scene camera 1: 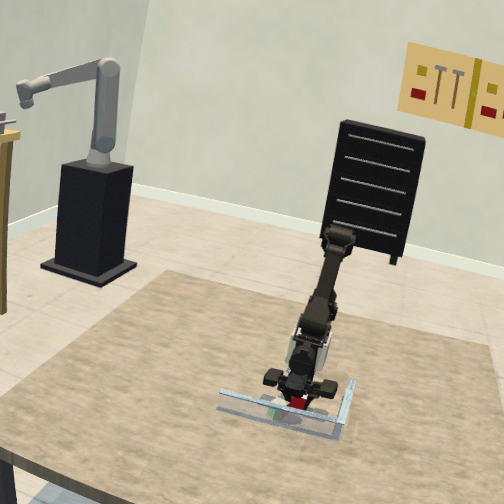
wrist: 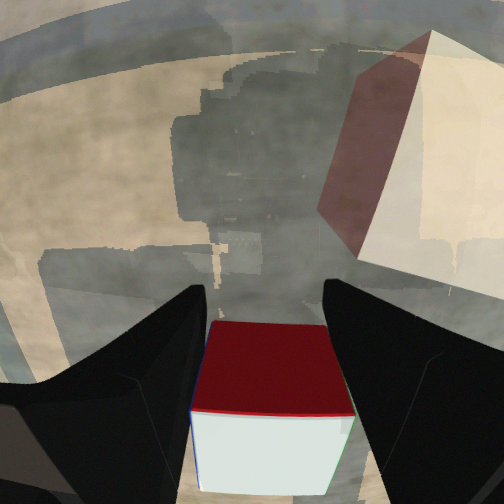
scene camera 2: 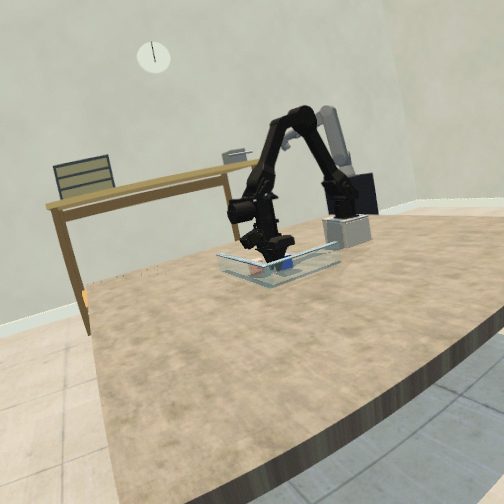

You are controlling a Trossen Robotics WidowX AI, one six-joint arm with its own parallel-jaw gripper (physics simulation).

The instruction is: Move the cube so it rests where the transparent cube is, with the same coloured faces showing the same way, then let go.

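The cube [wrist: 268, 415] sits between my gripper's [wrist: 268, 400] two black fingers in the wrist view, red face away from the camera and white face toward it. The fingers touch both its sides. The transparent cube [wrist: 425, 165] lies ahead to the right, with a dark red face on its left and a pale face to the right. In scene camera 1 my gripper [scene camera 1: 298, 392] is low over the table with the cube's red face [scene camera 1: 299, 402] showing beneath it. In scene camera 2 a blue face of the cube [scene camera 2: 284, 264] shows at the gripper [scene camera 2: 272, 252].
A low glass L-shaped rail [scene camera 1: 290, 412] borders the spot on the table around the gripper. A second grey arm on a black pedestal [scene camera 1: 92, 215] stands far left. A wooden table [scene camera 2: 150, 190] and a black slatted panel [scene camera 1: 372, 190] stand behind.
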